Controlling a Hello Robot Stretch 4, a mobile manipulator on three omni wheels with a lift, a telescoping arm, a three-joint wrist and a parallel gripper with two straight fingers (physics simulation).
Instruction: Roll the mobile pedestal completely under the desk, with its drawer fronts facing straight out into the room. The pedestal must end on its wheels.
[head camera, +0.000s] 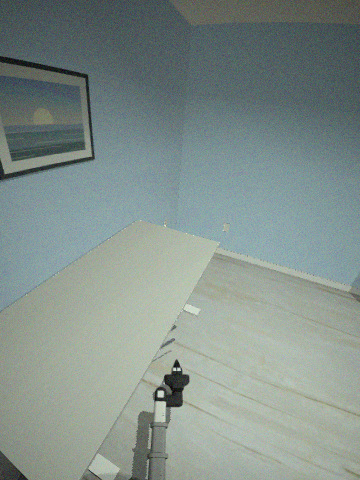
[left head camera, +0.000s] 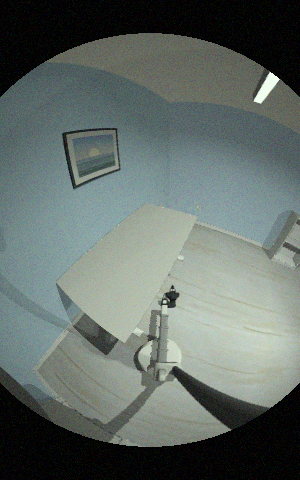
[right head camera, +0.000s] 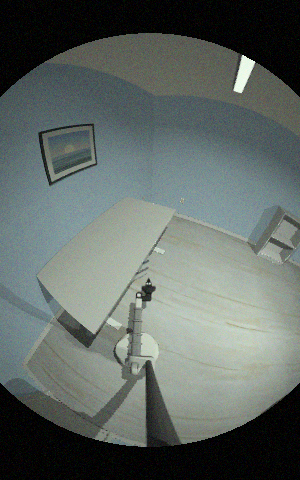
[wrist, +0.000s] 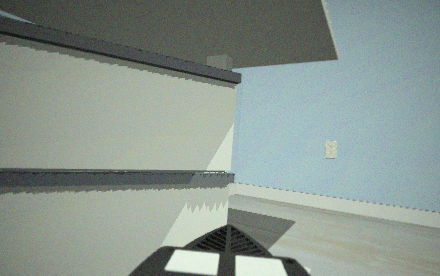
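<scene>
The white pedestal (wrist: 115, 110) fills the left of the wrist view, its drawer fronts towards the camera, with dark handle strips along them. It looks upright; its wheels are hidden. In the head views the ends of the pedestal's handle strips (head camera: 168, 343) (right head camera: 142, 270) show past the long room-side edge of the desk (head camera: 100, 325) (left head camera: 125, 265) (right head camera: 105, 260) (wrist: 150, 25), whose top hides the body. My gripper (head camera: 176, 363) (left head camera: 172, 287) (right head camera: 148, 281) (wrist: 228, 244) is shut and empty, in front of the drawer fronts, near their right end in the wrist view. Contact cannot be made out.
A desk leg (wrist: 220, 61) rises behind the pedestal. White desk feet (head camera: 192, 309) (head camera: 104, 466) (left head camera: 180, 258) (right head camera: 114, 323) stick out past the desk edge. My round base (left head camera: 172, 352) (right head camera: 150, 348) stands beside the desk's near end. A shelf unit (left head camera: 282, 235) (right head camera: 266, 232) stands at the right by the wall.
</scene>
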